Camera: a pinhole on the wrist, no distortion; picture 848 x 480 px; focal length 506.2 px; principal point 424.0 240.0 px. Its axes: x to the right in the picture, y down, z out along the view. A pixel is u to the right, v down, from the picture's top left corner.
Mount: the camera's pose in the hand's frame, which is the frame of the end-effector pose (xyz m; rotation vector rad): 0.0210 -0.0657 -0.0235 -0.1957 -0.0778 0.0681
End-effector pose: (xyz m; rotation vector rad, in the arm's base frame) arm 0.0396 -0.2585 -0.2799 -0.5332 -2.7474 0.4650
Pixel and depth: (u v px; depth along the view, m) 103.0 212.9 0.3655
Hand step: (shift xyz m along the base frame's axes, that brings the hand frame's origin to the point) 0.0889 -0.2067 -0.3330
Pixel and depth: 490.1 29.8 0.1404
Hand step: -0.1007 -0.1026 -0.0723
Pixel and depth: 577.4 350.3 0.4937
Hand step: -0.2207 0.0632 -0.4297
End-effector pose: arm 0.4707 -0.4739 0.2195 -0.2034 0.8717 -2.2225
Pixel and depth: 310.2 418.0 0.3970
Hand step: 0.2866 -0.1708 0.1727
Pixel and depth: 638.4 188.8 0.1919
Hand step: -0.0203 -0.1299 0.1490
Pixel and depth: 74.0 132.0 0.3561
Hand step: 0.2515 0.0457 0.3299
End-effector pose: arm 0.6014 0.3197 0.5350 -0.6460 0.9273 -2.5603
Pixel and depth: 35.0 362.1 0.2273
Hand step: 0.2413 -0.0233 0.0555
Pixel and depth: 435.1 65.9 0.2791
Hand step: 0.1154 -0.0646 0.2569
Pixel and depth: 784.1 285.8 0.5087
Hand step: -0.0090 -0.4794 0.3661
